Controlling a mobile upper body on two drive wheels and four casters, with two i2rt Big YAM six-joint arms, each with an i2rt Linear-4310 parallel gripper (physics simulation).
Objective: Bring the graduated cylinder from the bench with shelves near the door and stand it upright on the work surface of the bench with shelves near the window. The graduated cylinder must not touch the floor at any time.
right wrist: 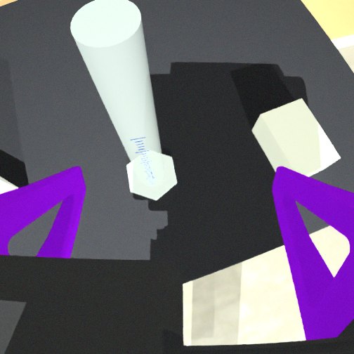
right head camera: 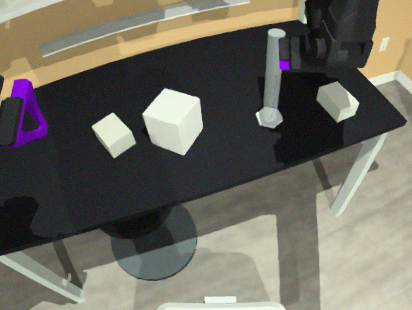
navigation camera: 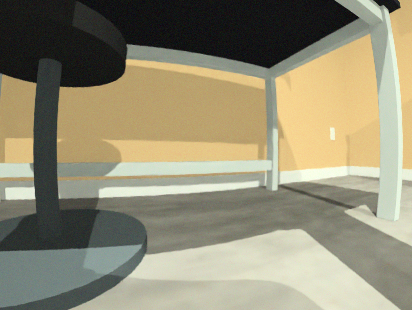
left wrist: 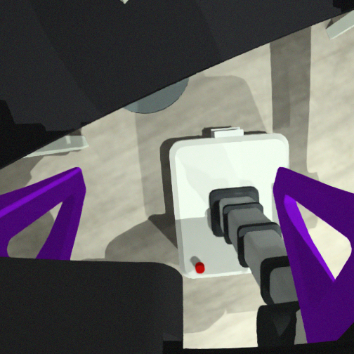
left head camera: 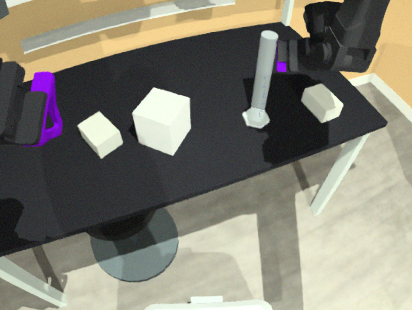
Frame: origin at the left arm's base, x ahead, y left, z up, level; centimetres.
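Where they show: left gripper, between the fingertips: [right head camera: 16,130] [left head camera: 25,128]; right gripper, between the fingertips: [right head camera: 303,55] [left head camera: 297,58].
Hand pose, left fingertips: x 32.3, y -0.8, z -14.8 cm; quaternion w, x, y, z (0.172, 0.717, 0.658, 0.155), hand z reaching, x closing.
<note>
Each offset is from my left fingertips to the top centre of the thing. "pt": to the spot under its first point. Level surfaces: height alone.
The graduated cylinder {dx +48.2, dy -39.6, dz -17.9 cm} [left head camera: 262,75] [right head camera: 272,70] [right wrist: 117,85] stands upright on its hexagonal foot on a black bench top {dz -50.0 cm} [left head camera: 215,150] [right head camera: 225,155] [right wrist: 45,100]. Door and window do not show. My right gripper [left head camera: 282,62] [right head camera: 284,61] [right wrist: 178,177] is open above the bench, close to the right of the cylinder's upper part in the head views; one finger is mostly hidden there. In the right wrist view the foot appears between the fingertips, with the tube slanting up and left. My left gripper [left head camera: 46,110] [right head camera: 30,115] [left wrist: 178,177] is open and empty, at the left.
A large white cube {dx +41.8, dy -10.1, dz -37.0 cm} [left head camera: 162,121] [right head camera: 173,121] and a smaller block {dx +40.9, dy +10.4, dz -44.2 cm} [left head camera: 100,135] [right head camera: 114,135] are left of the cylinder. Another block {dx +53.1, dy -64.2, dz -44.2 cm} [left head camera: 322,102] [right head camera: 338,101] [right wrist: 295,137] is at its right. A round stool [left head camera: 135,245] [navigation camera: 47,150] is under the bench, between its legs {pt dx +47.2, dy -84.3, dz -86.0 cm} [left head camera: 340,175] [navigation camera: 389,115].
</note>
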